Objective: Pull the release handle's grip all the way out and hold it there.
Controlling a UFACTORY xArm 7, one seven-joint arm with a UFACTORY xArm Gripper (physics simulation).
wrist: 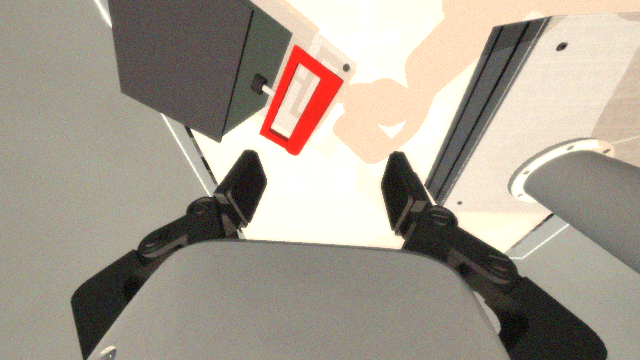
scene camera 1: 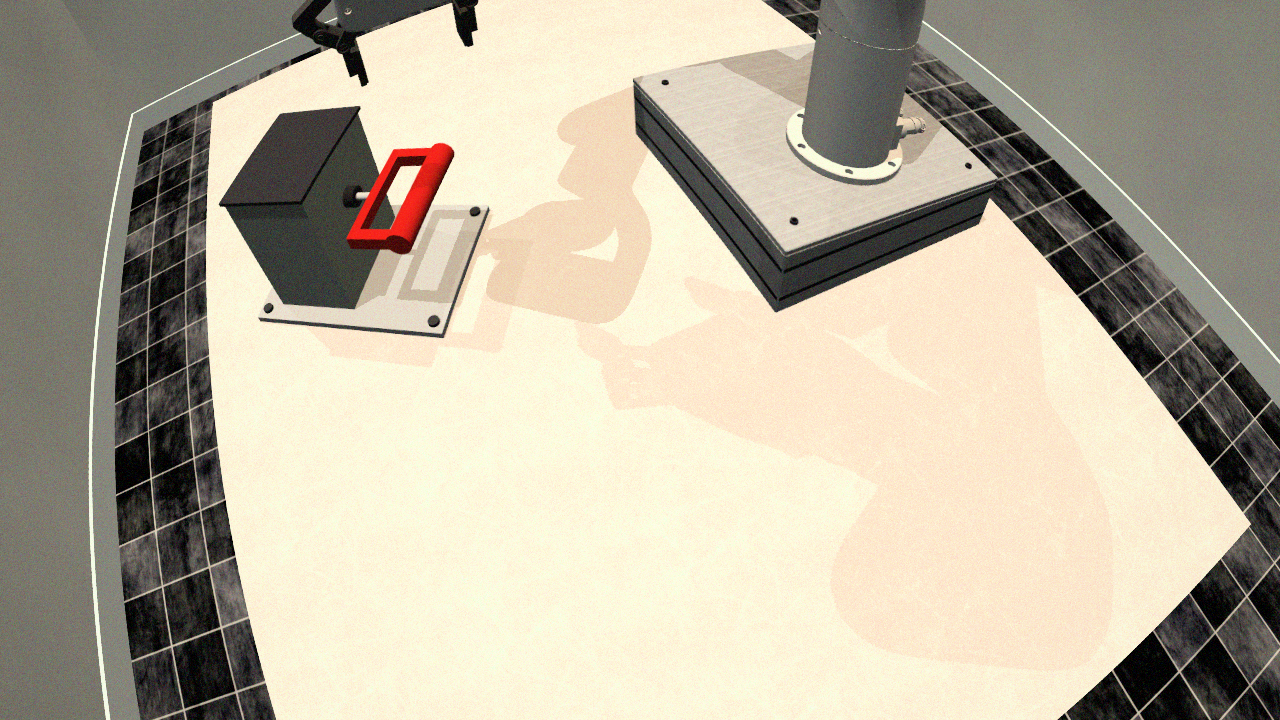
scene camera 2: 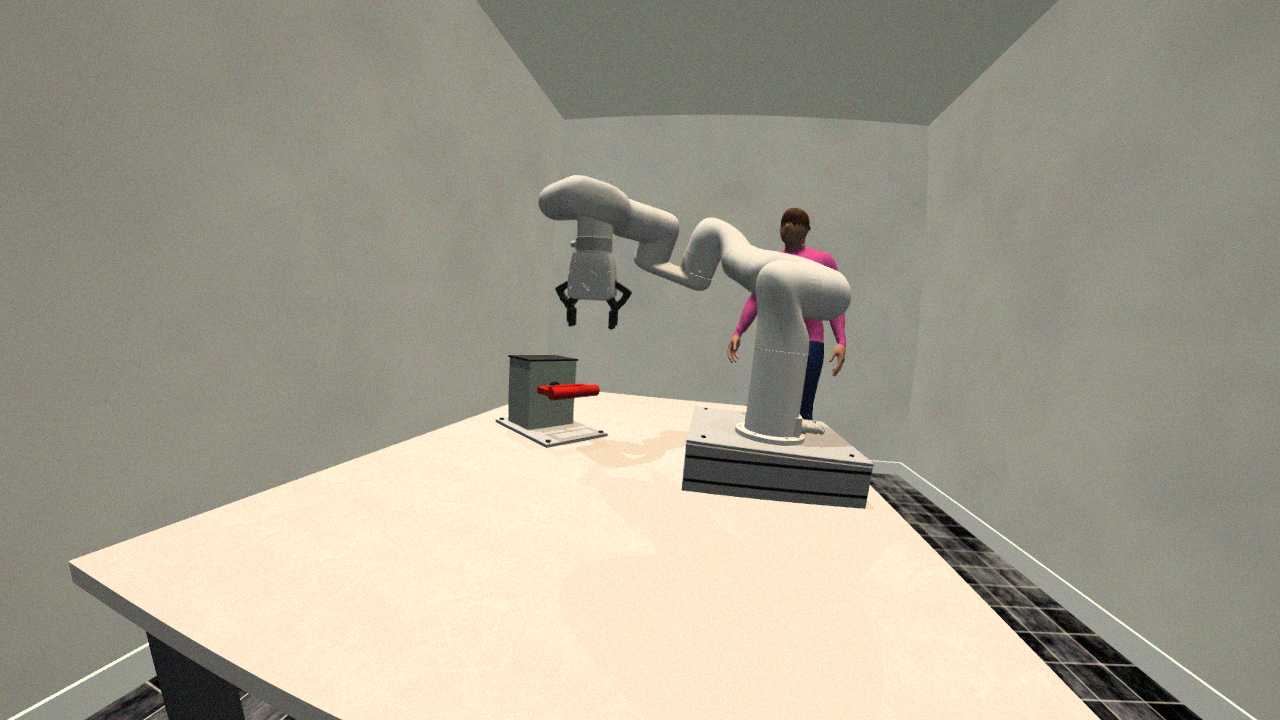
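Note:
The release handle's red grip (scene camera 1: pixel 420 198) (scene camera 2: pixel 572 391) (wrist: pixel 314 112) is a flat rectangular frame with a thick round outer bar. A short pale rod (scene camera 1: pixel 361 195) (wrist: pixel 268 90) joins it to a dark collar on the side of the dark grey box (scene camera 1: pixel 295 241) (scene camera 2: pixel 540 394) (wrist: pixel 180 60). The grip stands out level from the box, a short way off its face. My gripper (scene camera 1: pixel 413 60) (scene camera 2: pixel 592 318) (wrist: pixel 322 167) is open and empty. It points down, well above the height of the box and grip, and touches neither. In the wrist view the grip lies beyond the fingertips.
The box stands on a pale base plate (scene camera 1: pixel 358 320) (scene camera 2: pixel 577 433) with dark bolts at its corners. The arm's column rises from a thick metal-topped base (scene camera 1: pixel 716 134) (scene camera 2: pixel 776 474) (wrist: pixel 530 100) to the right. A person in a pink top (scene camera 2: pixel 819 259) stands behind the arm in scene camera 2.

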